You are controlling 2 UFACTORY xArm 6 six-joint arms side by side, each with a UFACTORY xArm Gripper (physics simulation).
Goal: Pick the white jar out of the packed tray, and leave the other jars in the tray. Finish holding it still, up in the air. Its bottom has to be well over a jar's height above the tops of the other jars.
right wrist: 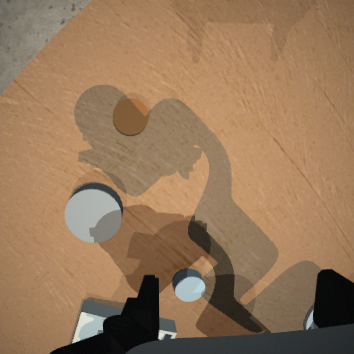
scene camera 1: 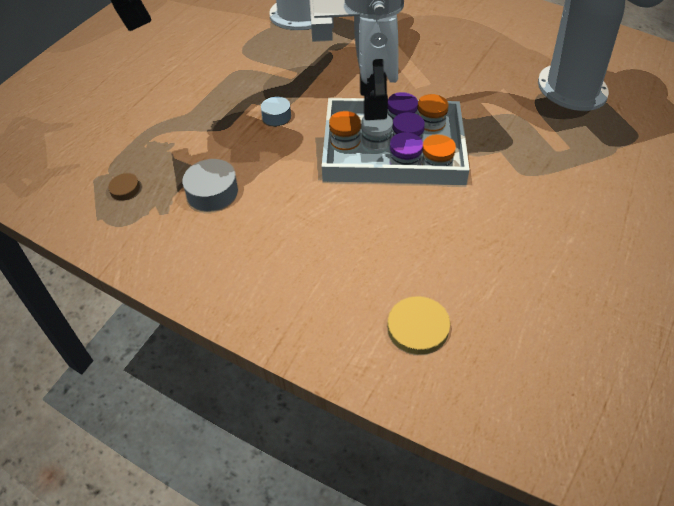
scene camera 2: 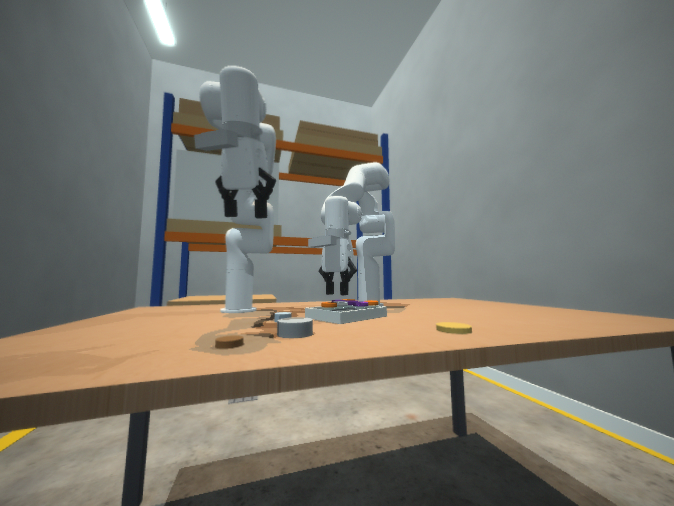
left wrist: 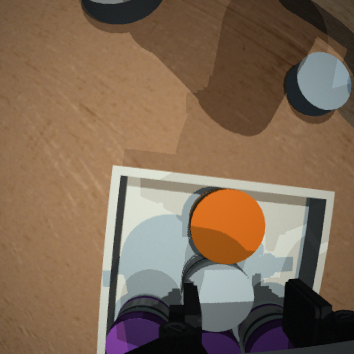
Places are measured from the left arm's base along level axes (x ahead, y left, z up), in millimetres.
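Where they show: left gripper, fingertip midpoint: (scene camera 1: 373, 106) (scene camera 2: 337, 294) (left wrist: 239, 306); right gripper, fingertip midpoint: (right wrist: 239, 300) (scene camera 1: 136, 4) (scene camera 2: 245, 217); left arm's base, link origin: (scene camera 1: 572, 88); right arm's base, link origin: (scene camera 1: 301, 14) (scene camera 2: 238, 311).
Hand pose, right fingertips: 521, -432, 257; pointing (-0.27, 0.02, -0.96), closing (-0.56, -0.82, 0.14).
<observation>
Things, the pixels of their top centre, and the offset from my right fingertips, as dx, dy, dz.
- white jar, top centre: (left wrist: 217, 298) (scene camera 1: 376, 121) (scene camera 2: 340, 302) -185, +248, -209
- pale tray, top centre: (left wrist: 208, 323) (scene camera 1: 395, 131) (scene camera 2: 346, 307) -200, +270, -227
- orange-lidded jar, top centre: (left wrist: 228, 226) (scene camera 1: 345, 121) (scene camera 2: 329, 302) -159, +210, -209
- purple-lidded jar, top centre: (scene camera 1: 408, 122) -212, +286, -209
- light blue disc, top centre: (left wrist: 324, 79) (scene camera 1: 275, 105) (right wrist: 189, 288) (scene camera 2: 283, 313) -151, +79, -235
- grey cylinder, top centre: (right wrist: 92, 216) (scene camera 1: 208, 177) (scene camera 2: 295, 319) +29, +115, -227
- brown disc, top centre: (right wrist: 130, 116) (scene camera 1: 123, 183) (scene camera 2: 229, 338) +103, +1, -245
- yellow disc, top centre: (scene camera 1: 419, 321) (scene camera 2: 453, 324) +44, +471, -245
The white jar (scene camera 1: 376, 130) (left wrist: 225, 295) stands upright in the pale tray (scene camera 1: 394, 174) (scene camera 2: 362, 314) (left wrist: 150, 172), beside an orange-lidded jar (scene camera 1: 345, 125) (left wrist: 227, 225) and a purple-lidded jar (scene camera 1: 408, 125). Several other orange- and purple-lidded jars stand in the tray. My left gripper (scene camera 1: 375, 115) (scene camera 2: 337, 288) (left wrist: 239, 306) is open and empty, pointing down above the tray, over the white jar's area; in the left wrist view the white lid shows between the fingers, nearer the picture-left one. My right gripper (scene camera 2: 245, 209) (right wrist: 239, 300) is open and empty, high above the table.
A light blue disc (scene camera 1: 275, 111) (left wrist: 325, 81) (right wrist: 190, 288) lies picture-left of the tray. A grey cylinder (scene camera 1: 210, 182) (scene camera 2: 295, 327) (right wrist: 93, 215) and a brown disc (scene camera 1: 124, 185) (scene camera 2: 228, 342) (right wrist: 131, 117) lie farther left. A yellow disc (scene camera 1: 418, 323) (scene camera 2: 453, 327) lies nearer the front edge.
</observation>
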